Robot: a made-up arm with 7 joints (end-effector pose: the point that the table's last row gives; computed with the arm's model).
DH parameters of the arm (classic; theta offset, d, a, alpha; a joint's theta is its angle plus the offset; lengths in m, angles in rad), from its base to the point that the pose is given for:
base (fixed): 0 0 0 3.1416
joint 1: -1.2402 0 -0.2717 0
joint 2: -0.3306 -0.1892 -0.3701 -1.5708
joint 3: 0 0.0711 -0.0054 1.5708
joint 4: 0 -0.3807 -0.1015 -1.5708
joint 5: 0 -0.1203 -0.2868 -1.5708
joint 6: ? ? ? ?
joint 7: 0 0.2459 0.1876 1.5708
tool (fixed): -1.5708 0.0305 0 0
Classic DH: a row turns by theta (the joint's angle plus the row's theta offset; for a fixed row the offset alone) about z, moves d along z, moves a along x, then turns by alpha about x.
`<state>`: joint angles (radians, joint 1 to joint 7).
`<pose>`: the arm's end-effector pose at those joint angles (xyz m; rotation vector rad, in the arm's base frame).
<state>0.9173 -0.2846 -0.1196 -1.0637 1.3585 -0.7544 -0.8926</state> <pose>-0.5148 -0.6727 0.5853 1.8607 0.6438 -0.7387</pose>
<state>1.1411 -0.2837 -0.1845 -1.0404 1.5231 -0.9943 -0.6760</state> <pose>-0.5533 -0.4729 0.6023 1.7327 0.6692 -1.1407</pose>
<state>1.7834 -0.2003 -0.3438 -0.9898 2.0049 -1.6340 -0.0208</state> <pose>-0.4407 -0.0203 0.4985 1.8344 1.2847 -1.7333</pose>
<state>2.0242 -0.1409 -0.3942 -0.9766 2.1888 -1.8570 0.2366</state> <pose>-0.3432 0.1064 0.4532 2.1276 1.5451 -1.5543</pose>
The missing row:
joint 6: 0 -0.0698 0.0153 -1.5708
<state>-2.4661 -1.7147 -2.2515 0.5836 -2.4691 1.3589 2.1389</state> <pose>0.3764 -0.0214 -0.5360 -1.9585 -0.9192 -1.5661</pose>
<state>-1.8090 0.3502 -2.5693 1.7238 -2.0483 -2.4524 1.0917</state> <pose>0.1477 -0.1551 -0.3203 -1.7157 0.2296 1.4066</pose>
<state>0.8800 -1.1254 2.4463 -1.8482 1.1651 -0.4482 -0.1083</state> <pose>0.0666 -0.4617 -0.2427 -2.0773 0.6273 -1.9458</pose>
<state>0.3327 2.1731 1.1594 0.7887 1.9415 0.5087 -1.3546</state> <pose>-0.1487 0.1421 0.3541 0.7074 2.4310 -1.1960</pose>
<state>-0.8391 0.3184 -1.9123 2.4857 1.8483 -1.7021 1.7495</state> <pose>0.3094 -0.0849 0.1334 0.3879 -0.6404 -0.5715</pose>
